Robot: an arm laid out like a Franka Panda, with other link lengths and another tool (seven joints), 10 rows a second.
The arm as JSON. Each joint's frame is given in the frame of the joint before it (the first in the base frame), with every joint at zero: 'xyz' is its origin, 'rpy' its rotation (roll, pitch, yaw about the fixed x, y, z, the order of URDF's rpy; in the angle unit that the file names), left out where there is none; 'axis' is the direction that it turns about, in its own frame. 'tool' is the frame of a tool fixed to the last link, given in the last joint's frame.
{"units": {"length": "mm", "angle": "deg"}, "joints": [
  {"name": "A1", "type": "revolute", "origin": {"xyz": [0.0, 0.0, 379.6]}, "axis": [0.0, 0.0, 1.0]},
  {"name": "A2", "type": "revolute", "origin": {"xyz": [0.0, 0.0, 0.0]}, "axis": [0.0, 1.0, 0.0]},
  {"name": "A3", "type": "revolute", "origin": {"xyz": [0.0, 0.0, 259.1]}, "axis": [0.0, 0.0, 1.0]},
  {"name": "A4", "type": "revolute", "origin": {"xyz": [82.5, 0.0, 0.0]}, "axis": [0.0, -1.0, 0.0]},
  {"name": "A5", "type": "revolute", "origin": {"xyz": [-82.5, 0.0, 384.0]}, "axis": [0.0, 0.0, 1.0]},
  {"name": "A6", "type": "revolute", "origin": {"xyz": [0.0, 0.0, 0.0]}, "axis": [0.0, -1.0, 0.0]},
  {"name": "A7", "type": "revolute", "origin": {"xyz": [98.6, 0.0, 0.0]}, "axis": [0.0, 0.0, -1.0]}
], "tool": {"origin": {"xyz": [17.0, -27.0, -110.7], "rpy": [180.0, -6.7, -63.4]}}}
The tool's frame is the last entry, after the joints.
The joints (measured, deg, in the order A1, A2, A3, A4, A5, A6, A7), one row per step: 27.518, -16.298, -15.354, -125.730, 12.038, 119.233, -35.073; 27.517, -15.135, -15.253, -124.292, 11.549, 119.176, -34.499; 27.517, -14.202, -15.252, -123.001, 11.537, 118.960, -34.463; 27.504, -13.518, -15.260, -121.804, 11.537, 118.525, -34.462; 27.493, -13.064, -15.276, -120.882, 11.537, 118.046, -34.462; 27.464, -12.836, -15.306, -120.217, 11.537, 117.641, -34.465; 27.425, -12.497, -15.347, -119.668, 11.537, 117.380, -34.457; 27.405, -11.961, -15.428, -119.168, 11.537, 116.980, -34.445
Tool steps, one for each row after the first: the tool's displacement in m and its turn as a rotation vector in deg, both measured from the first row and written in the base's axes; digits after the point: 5 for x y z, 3 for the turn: 0.00572, 0.00144, 0.00258, -0.636, -0.279, -0.374; 0.01050, 0.00241, 0.00545, -0.821, -0.495, -0.435; 0.01418, 0.00305, 0.00917, -0.937, -0.637, -0.424; 0.01662, 0.00344, 0.01234, -1.013, -0.673, -0.387; 0.01813, 0.00324, 0.01539, -1.029, -0.729, -0.382; 0.01986, 0.00292, 0.01666, -1.097, -0.706, -0.435; 0.02174, 0.00267, 0.01525, -1.282, -0.324, -0.471
